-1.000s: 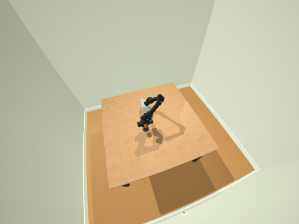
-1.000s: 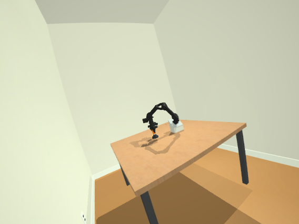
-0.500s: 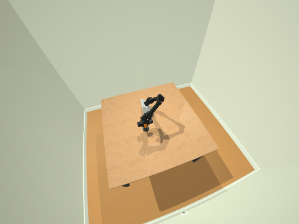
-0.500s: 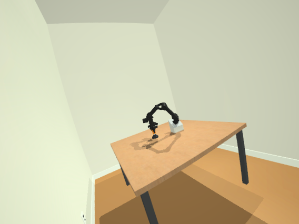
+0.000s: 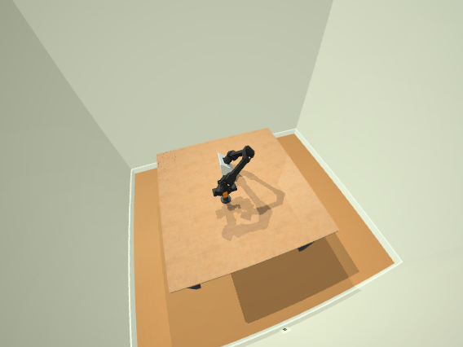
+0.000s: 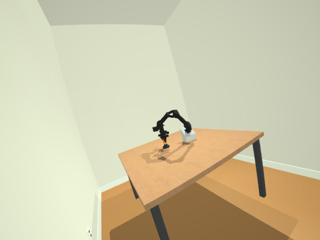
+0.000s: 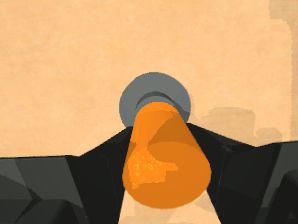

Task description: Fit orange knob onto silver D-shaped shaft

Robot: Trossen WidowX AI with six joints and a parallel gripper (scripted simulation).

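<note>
The orange knob is 3 cm above my gripper tip. Round my gripper tip: pedestal: 4 cm below.
</note>
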